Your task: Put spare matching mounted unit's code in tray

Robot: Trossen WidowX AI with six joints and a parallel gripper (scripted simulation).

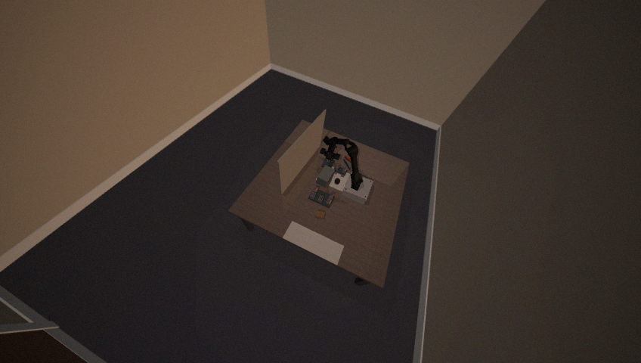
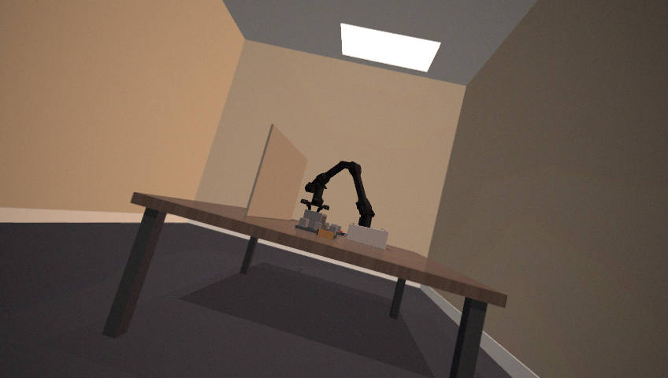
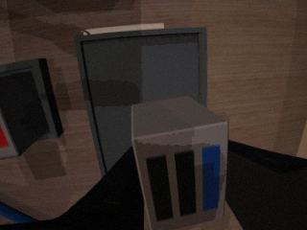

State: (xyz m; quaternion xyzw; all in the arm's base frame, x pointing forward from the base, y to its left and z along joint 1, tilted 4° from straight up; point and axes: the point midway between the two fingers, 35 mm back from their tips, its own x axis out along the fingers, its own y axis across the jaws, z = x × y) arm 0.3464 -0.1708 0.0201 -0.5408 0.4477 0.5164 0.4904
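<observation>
Now: the grey-blue tray 10 mm behind my gripper tip and 50 mm below it. Round my gripper tip: grey mounted unit 60 mm behind, 200 mm to the left, 10 mm below; blue pen 170 mm behind, 90 mm to the right, 50 mm below; grey spare block 20 mm above.
</observation>
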